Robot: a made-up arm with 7 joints. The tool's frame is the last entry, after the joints. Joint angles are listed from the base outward. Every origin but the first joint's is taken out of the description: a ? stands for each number. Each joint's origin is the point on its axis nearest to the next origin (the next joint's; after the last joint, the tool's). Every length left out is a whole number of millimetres.
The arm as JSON. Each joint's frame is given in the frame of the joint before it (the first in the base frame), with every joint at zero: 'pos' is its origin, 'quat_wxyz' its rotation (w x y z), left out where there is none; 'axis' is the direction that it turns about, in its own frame. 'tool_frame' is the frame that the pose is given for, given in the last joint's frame.
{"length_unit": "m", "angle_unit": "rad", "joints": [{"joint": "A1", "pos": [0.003, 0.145, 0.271], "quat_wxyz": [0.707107, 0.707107, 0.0, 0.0], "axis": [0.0, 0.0, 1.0]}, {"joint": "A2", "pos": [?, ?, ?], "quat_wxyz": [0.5, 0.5, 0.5, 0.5], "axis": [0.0, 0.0, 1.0]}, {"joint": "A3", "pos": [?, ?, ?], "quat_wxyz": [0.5, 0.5, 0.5, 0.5], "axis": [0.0, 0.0, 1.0]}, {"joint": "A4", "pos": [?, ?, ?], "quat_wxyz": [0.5, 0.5, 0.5, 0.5], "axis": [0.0, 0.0, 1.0]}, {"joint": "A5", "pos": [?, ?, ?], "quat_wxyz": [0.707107, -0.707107, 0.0, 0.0], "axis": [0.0, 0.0, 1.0]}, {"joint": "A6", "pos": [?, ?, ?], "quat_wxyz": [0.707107, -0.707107, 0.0, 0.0], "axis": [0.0, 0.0, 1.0]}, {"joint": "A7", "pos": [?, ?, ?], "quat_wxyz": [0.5, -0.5, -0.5, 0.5], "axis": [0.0, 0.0, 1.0]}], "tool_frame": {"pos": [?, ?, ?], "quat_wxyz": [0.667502, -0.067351, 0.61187, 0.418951]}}
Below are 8 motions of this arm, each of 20 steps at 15 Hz.
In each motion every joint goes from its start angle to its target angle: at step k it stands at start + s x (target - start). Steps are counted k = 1, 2, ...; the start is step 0. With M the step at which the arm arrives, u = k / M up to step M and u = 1 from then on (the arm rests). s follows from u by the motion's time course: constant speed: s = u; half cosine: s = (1 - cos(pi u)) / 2; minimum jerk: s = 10 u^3 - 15 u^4 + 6 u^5.
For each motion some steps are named. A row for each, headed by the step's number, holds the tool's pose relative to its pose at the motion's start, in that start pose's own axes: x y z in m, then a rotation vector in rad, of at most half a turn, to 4 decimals.
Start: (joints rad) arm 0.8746 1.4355 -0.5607 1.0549 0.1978 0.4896 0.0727
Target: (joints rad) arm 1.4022 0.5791 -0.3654 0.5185 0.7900 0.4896 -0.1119
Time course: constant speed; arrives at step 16
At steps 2, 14, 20:
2: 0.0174 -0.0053 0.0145 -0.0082 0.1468 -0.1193
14: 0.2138 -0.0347 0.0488 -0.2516 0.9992 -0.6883
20: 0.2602 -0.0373 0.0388 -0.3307 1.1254 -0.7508

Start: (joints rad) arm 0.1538 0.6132 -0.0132 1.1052 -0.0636 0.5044 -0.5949
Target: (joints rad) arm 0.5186 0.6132 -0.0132 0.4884 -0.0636 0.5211 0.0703
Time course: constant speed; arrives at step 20
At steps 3, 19, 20:
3: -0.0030 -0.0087 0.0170 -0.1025 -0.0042 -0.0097
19: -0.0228 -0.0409 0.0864 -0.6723 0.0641 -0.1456
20: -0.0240 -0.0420 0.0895 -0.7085 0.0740 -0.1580

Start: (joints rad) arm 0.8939 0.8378 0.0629 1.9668 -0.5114 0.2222 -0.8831
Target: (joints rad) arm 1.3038 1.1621 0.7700 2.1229 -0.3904 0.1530 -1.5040
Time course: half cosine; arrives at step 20
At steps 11, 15, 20:
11: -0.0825 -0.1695 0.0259 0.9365 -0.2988 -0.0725
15: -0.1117 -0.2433 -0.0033 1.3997 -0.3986 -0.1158
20: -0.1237 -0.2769 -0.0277 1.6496 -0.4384 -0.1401

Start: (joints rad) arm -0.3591 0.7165 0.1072 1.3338 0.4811 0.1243 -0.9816
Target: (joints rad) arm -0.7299 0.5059 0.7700 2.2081 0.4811 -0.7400 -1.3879
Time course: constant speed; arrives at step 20
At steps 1, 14, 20:
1: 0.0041 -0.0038 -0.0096 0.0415 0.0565 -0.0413
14: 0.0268 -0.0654 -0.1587 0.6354 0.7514 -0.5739
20: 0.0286 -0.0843 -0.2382 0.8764 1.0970 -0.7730

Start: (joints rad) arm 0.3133 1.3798 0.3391 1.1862 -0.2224 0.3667 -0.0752
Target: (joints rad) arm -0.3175 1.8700 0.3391 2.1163 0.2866 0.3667 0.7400
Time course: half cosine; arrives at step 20
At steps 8, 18, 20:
8: 0.0858 -0.0171 -0.0727 -0.1683 0.3299 0.3956
18: 0.2204 0.0872 -0.2200 -0.8049 0.8302 1.3494
20: 0.2226 0.0933 -0.2262 -0.8371 0.8446 1.3908

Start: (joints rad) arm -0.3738 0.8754 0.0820 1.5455 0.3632 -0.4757 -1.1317
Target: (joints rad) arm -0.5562 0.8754 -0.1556 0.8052 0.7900 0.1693 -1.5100
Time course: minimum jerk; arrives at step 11
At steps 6, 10, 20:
6: -0.1550 0.0072 -0.0675 -0.0383 -0.9480 0.2699
10: -0.2409 -0.0274 -0.1479 -0.0003 -1.5402 0.6061
20: -0.2420 -0.0283 -0.1493 0.0007 -1.5490 0.6123

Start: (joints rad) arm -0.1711 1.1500 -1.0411 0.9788 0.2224 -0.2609 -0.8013
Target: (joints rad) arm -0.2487 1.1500 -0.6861 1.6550 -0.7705 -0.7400 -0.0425
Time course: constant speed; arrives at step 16
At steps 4, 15, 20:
4: 0.0534 -0.0173 -0.0120 -0.0125 0.3364 0.2458
15: 0.1632 -0.0615 -0.0844 0.0356 0.8150 1.2518
20: 0.1699 -0.0647 -0.0923 0.0418 0.8123 1.3597

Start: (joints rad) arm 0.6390 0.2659 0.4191 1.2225 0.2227 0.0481 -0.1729
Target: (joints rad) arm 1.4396 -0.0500 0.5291 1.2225 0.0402 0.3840 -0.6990
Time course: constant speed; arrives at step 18
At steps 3, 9, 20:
3: 0.0463 -0.0023 0.0242 0.0837 0.0397 -0.0716
9: 0.1498 -0.0079 0.0561 0.2152 0.1134 -0.2216
20: 0.3210 -0.0151 0.0538 0.3281 0.2057 -0.4389

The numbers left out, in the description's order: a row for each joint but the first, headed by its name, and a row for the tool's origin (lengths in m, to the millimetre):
A2: 0.001 0.026 0.0
A3: -0.325 0.023 0.0
A4: 0.001 -0.011 0.0
A5: -0.016 -0.307 0.0
A6: 0.025 0.006 0.0
A7: 0.02 0.002 0.0
tool: 0.015 -0.007 0.0

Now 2 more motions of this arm.
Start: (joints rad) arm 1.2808 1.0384 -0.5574 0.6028 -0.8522 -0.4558 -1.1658
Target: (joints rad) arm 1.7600 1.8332 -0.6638 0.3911 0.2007 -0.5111 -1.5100
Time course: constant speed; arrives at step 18
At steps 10, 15, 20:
10: -0.3025 -0.0584 -0.0899 0.2852 -0.7955 -0.1954
15: -0.4153 -0.0923 -0.2060 0.5112 -1.2178 -0.2614
20: -0.4614 -0.1104 -0.2938 0.6720 -1.4726 -0.2843

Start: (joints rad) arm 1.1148 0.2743 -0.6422 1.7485 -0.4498 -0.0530 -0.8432
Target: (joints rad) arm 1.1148 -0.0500 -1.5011 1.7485 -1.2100 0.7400 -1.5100
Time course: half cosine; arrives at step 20
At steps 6, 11, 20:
6: 0.0630 0.0337 -0.0110 0.0266 -0.0363 0.0796
11: 0.1735 0.0748 -0.0575 0.2152 -0.0480 0.2227
20: 0.2758 0.0944 -0.1428 0.6229 -0.0189 0.2824

